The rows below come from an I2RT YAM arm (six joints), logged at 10 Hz.
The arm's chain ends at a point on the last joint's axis. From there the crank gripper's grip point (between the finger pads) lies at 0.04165 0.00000 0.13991 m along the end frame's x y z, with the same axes.
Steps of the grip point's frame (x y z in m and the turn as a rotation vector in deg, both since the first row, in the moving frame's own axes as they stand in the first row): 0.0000, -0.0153, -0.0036, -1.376, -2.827, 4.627; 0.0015, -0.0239, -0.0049, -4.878, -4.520, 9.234; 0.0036, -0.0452, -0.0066, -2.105, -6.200, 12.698; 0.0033, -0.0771, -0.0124, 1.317, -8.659, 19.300; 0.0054, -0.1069, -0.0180, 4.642, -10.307, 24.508; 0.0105, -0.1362, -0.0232, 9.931, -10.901, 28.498
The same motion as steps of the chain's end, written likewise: 0.0072, -0.0218, -0.0054, -1.376, -2.827, 4.627; 0.0141, -0.0417, -0.0069, -4.878, -4.520, 9.234; 0.0204, -0.0578, -0.0100, -2.105, -6.200, 12.698; 0.0262, -0.0841, -0.0171, 1.317, -8.659, 19.300; 0.0317, -0.1076, -0.0233, 4.642, -10.307, 24.508; 0.0356, -0.1257, -0.0280, 9.931, -10.901, 28.498
